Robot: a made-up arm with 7 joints. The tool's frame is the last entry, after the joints. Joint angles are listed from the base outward. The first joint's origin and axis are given. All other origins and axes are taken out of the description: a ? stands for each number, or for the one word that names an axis. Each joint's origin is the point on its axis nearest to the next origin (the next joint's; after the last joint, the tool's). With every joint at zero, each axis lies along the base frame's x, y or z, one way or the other. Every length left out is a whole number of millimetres.
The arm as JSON. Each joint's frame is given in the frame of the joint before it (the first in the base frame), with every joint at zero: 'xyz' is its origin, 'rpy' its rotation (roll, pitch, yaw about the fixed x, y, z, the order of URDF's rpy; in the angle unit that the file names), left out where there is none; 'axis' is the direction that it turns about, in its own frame. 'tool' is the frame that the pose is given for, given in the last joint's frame.
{
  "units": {
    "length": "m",
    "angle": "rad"
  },
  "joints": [
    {
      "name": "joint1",
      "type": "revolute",
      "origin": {
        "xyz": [
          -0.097,
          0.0,
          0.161
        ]
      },
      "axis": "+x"
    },
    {
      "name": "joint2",
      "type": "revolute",
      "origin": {
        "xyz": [
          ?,
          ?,
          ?
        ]
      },
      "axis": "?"
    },
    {
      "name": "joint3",
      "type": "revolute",
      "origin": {
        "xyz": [
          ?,
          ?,
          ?
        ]
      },
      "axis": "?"
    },
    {
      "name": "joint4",
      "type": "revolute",
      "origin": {
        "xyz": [
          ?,
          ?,
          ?
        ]
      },
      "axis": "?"
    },
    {
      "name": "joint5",
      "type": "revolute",
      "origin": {
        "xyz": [
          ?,
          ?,
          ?
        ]
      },
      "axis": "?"
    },
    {
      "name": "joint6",
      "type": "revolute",
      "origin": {
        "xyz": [
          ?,
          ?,
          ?
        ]
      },
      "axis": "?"
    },
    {
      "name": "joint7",
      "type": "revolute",
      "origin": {
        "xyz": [
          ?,
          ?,
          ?
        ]
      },
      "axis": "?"
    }
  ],
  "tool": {
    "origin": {
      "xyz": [
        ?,
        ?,
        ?
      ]
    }
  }
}
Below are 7 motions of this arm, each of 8 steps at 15 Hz.
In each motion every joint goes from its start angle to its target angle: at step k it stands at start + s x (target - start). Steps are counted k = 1, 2, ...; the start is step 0. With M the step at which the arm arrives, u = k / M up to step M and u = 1 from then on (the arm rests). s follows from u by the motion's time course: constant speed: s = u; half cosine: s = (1 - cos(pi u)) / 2; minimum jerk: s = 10 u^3 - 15 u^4 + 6 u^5.
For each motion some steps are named. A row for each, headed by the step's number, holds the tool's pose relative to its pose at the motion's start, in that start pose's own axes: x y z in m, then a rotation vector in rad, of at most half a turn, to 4 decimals.
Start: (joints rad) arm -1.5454 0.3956 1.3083 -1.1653 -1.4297 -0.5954 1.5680
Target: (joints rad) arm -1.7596 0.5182 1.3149 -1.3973 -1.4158 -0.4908 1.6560
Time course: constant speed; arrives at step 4
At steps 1, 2, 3, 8:
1: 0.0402 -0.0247 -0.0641 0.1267 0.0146 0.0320
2: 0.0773 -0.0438 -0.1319 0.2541 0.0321 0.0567
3: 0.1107 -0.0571 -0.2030 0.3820 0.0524 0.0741
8: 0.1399 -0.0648 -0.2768 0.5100 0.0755 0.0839

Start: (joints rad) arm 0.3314 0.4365 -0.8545 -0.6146 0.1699 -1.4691 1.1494
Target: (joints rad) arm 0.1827 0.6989 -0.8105 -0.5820 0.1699 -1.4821 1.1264
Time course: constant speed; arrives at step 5
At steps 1, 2, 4, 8:
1: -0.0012 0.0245 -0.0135 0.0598 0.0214 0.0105
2: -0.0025 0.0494 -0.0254 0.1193 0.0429 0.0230
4: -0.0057 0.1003 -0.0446 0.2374 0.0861 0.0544
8: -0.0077 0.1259 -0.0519 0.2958 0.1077 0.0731

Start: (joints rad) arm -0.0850 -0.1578 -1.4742 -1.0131 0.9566 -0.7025 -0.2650
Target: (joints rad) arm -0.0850 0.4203 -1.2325 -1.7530 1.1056 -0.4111 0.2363
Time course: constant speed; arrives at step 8
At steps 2, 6, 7, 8:
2: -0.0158 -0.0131 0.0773 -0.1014 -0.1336 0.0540
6: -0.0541 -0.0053 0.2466 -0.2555 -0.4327 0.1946
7: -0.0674 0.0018 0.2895 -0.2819 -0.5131 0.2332
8: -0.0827 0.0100 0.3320 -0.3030 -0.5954 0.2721

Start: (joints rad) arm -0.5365 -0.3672 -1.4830 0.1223 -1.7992 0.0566 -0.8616
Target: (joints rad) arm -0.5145 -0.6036 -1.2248 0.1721 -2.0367 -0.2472 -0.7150
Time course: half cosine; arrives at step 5
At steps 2, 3, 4, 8:
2: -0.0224 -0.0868 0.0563 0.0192 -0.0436 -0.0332
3: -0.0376 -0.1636 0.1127 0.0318 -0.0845 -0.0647
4: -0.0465 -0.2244 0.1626 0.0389 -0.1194 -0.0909
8: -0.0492 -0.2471 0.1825 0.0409 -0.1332 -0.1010

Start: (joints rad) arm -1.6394 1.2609 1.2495 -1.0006 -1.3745 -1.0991 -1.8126
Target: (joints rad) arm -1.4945 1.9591 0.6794 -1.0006 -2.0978 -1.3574 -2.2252
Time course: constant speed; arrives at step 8
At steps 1, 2, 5, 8:
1: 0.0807 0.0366 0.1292 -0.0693 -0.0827 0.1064
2: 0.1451 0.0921 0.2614 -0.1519 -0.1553 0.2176
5: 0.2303 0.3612 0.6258 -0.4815 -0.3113 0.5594
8: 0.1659 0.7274 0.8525 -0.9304 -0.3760 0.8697

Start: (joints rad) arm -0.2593 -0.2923 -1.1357 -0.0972 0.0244 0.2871 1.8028
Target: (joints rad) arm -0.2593 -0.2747 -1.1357 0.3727 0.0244 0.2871 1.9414
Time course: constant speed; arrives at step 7
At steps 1, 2, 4, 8:
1: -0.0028 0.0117 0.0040 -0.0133 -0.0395 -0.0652
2: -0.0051 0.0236 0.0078 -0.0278 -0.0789 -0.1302
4: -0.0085 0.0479 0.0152 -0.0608 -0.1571 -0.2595
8: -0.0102 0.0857 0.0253 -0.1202 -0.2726 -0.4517

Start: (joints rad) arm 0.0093 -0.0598 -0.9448 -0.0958 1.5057 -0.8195 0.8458
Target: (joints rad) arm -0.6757 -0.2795 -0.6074 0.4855 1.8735 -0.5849 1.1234
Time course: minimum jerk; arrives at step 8
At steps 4, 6, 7, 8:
4: 0.0615 0.0468 0.1022 -0.1380 -0.0300 0.3365
6: 0.0697 0.0911 0.1576 -0.2116 0.0178 0.5384
7: 0.0681 0.1006 0.1673 -0.2221 0.0341 0.5741
8: 0.0677 0.1023 0.1690 -0.2238 0.0373 0.5803

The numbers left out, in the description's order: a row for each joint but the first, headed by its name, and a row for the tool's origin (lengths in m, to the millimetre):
joint2: xyz 0.0 -0.099 0.153, axis +z
joint3: xyz 0.128 -0.022 0.0, axis +y
joint4: xyz -0.03 0.0 -0.128, axis +x
joint5: xyz 0.0 -0.017 -0.384, axis +y
joint6: xyz -0.399 0.0 -0.139, axis +z
joint7: xyz 0.112 -0.092 0.0, axis -y
tool: xyz 0.33 0.0 -0.112

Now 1 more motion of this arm.
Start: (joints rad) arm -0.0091 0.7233 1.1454 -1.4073 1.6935 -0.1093 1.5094
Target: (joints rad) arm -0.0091 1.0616 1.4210 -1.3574 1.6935 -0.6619 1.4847
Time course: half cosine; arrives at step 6
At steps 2, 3, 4, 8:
2: 0.0040 -0.0376 0.0296 -0.2158 -0.0252 0.0464
3: 0.0085 -0.0694 0.0674 -0.4333 -0.0527 0.0876
4: 0.0130 -0.0935 0.1122 -0.6523 -0.0826 0.1244
8: 0.0165 -0.1080 0.1622 -0.8721 -0.1148 0.1573

